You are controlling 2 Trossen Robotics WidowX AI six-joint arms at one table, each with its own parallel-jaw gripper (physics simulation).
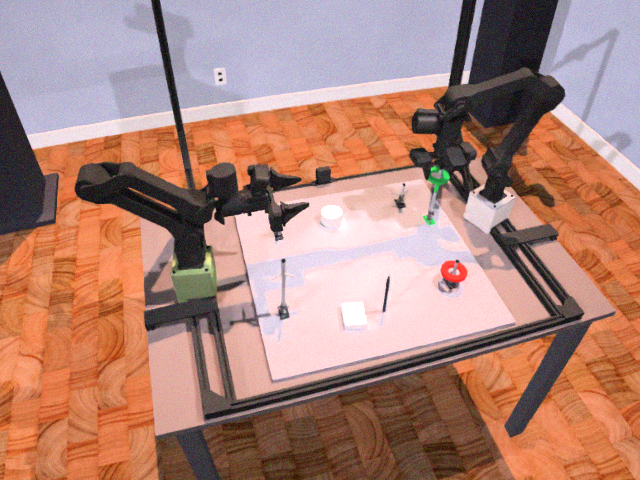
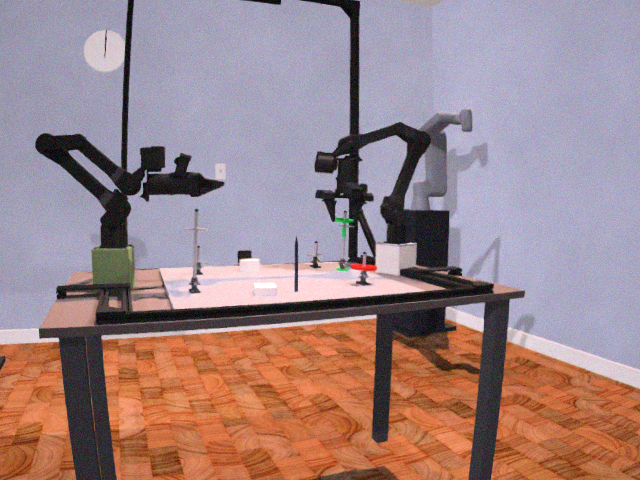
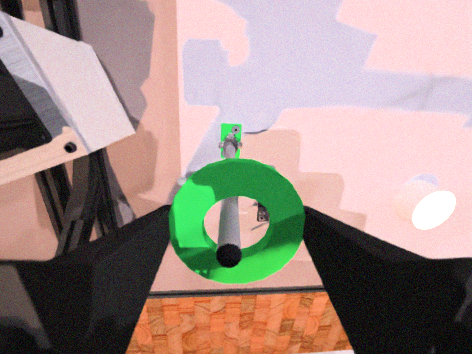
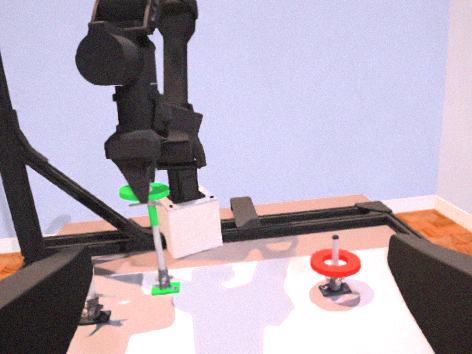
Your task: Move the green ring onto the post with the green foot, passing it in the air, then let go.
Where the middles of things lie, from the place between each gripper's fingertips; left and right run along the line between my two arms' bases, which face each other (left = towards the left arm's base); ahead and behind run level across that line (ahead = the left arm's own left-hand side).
Labels:
I see the white disc (image 3: 424,205) 260 mm below my right hand, 170 mm behind it and 130 mm to the left of it. Round my right hand: red ring (image 4: 353,265) (360 mm to the left, 230 mm below, 180 mm ahead); green ring (image 3: 231,177) (430 mm to the left, 110 mm below, 80 mm behind).
The green ring is 1 cm above my left hand. Also, from my left hand: red ring: 26 cm ahead, 7 cm to the right, 11 cm below; then white disc: 9 cm behind, 29 cm to the right, 14 cm below.

